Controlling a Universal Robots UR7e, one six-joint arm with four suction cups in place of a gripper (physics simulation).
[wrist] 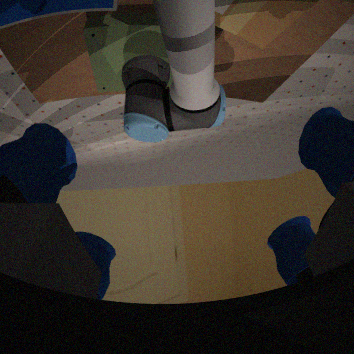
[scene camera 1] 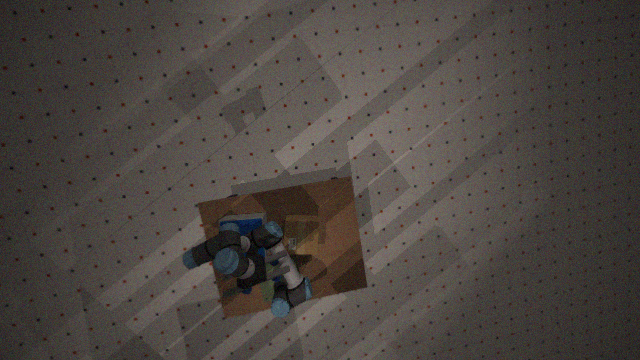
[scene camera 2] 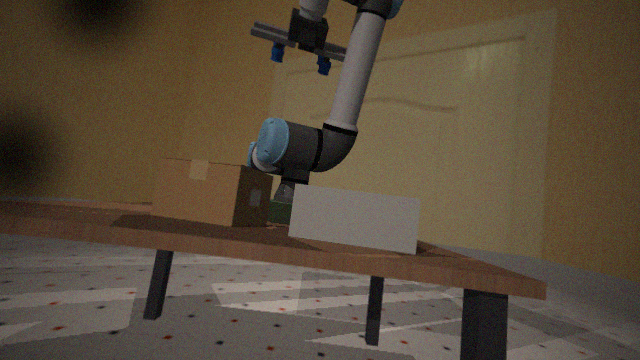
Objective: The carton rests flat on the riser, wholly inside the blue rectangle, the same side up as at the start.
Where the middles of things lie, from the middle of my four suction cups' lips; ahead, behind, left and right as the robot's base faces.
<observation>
Right now my suction cup is 43 cm above the brown carton point(scene camera 2: 227, 194), 18 cm to the left of it and 3 cm past it. From my suction cup the other things lie so: grey riser point(scene camera 2: 386, 222) 45 cm below, 19 cm to the left, 6 cm ahead.
</observation>
